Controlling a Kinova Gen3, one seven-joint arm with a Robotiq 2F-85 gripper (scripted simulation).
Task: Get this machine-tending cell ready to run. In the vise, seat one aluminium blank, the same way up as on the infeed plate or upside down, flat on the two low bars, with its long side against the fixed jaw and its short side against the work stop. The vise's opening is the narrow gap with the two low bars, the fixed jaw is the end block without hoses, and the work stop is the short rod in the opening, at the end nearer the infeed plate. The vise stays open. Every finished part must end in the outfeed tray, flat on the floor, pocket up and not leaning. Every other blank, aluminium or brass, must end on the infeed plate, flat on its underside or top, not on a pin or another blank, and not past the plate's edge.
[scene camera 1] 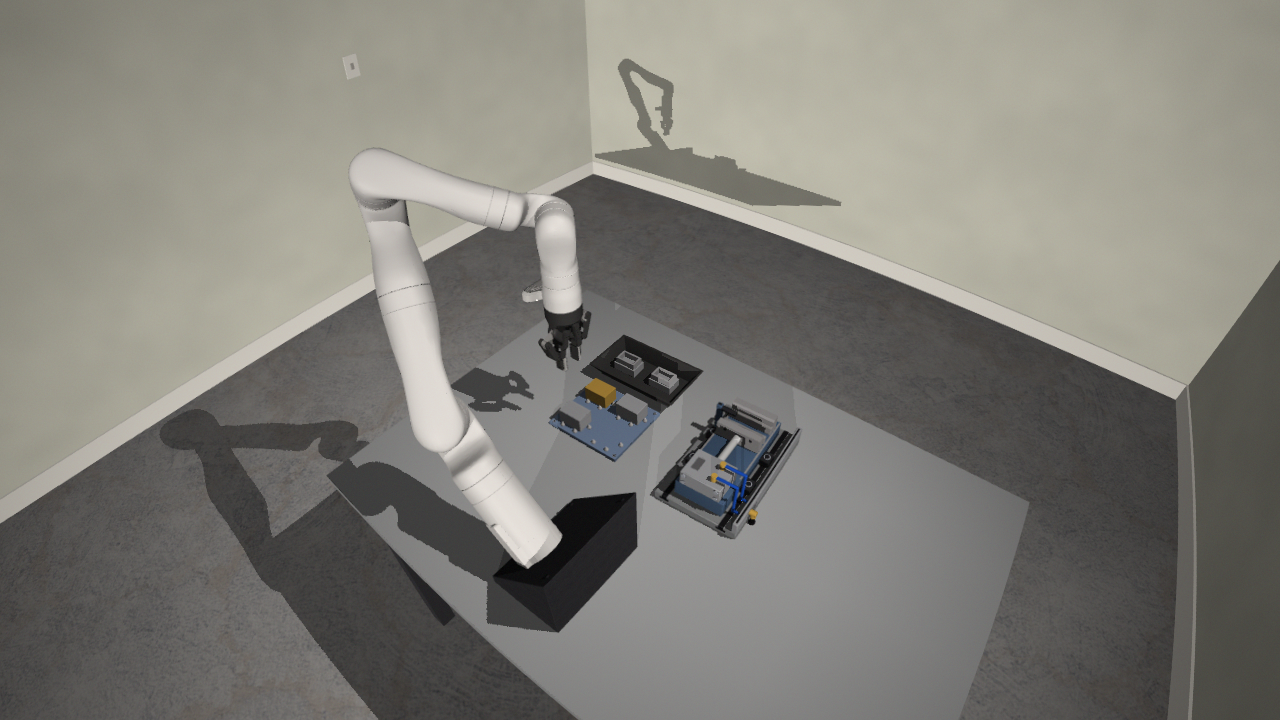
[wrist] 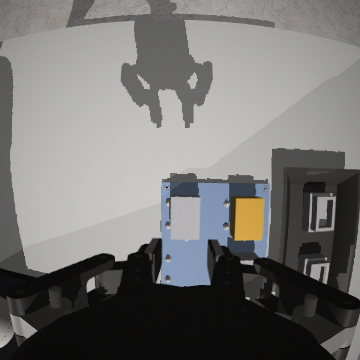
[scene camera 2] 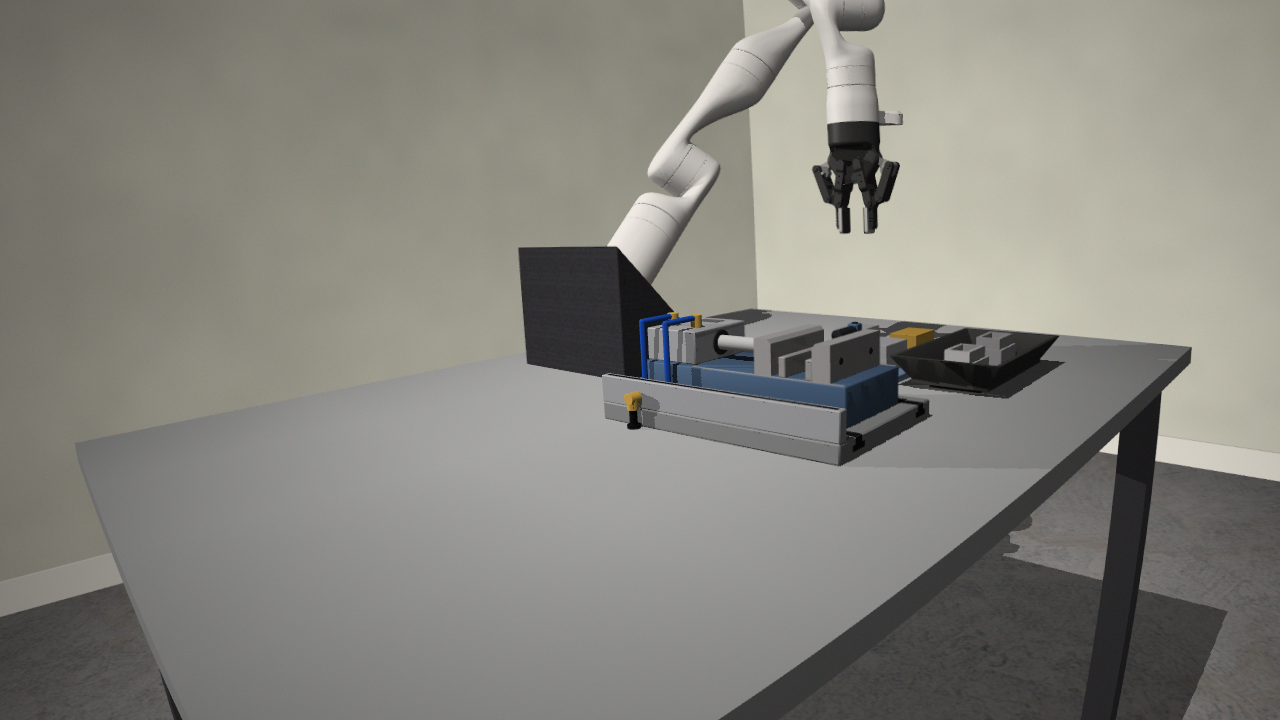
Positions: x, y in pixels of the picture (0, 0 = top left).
Labels:
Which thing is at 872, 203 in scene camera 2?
My gripper.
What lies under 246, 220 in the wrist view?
A brass blank.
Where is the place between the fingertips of my gripper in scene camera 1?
569, 364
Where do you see an aluminium blank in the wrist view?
At 185, 209

